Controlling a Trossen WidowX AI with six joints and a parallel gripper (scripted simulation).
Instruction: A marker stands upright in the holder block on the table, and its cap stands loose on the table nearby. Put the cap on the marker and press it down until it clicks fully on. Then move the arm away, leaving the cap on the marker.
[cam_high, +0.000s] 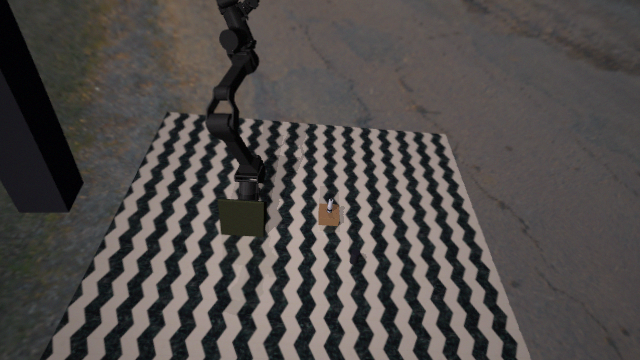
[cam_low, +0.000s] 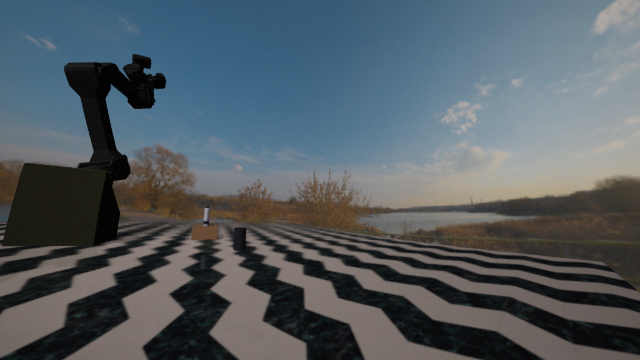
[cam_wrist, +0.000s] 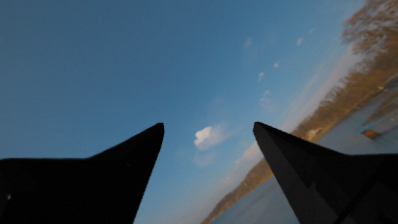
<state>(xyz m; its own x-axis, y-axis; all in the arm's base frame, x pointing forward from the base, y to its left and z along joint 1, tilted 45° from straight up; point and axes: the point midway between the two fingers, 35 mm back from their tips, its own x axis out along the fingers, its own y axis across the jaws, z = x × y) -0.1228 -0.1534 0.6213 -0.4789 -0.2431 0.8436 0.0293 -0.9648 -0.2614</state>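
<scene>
The dark cap lies 440 mm ahead of my gripper tip, 500 mm to the right of it and 680 mm below it. Round my gripper tip: holder block 380 mm ahead, 310 mm to the right, 690 mm below.
</scene>
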